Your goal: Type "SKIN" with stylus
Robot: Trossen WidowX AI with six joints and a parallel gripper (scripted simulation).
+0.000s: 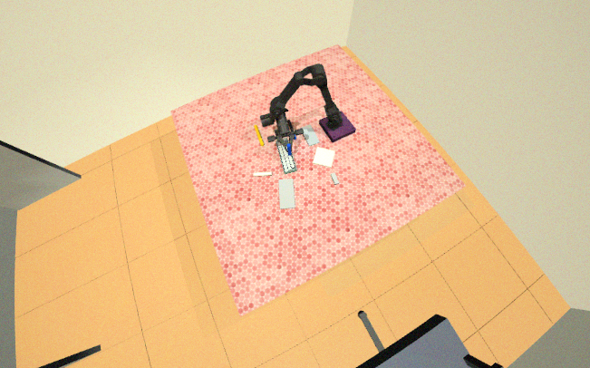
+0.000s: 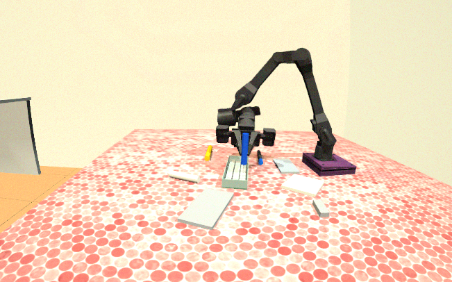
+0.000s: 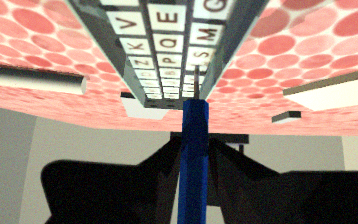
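The blue-and-black pen is 120 mm to the right of my gripper tip, 110 mm behind it and 60 mm below it. The rest, counted from my gripper tip: white pad (150 mm behind, 110 mm to the left, 60 mm below); stylus (10 mm below); white cylinder (180 mm ahead, 60 mm below, 10 mm to the right).
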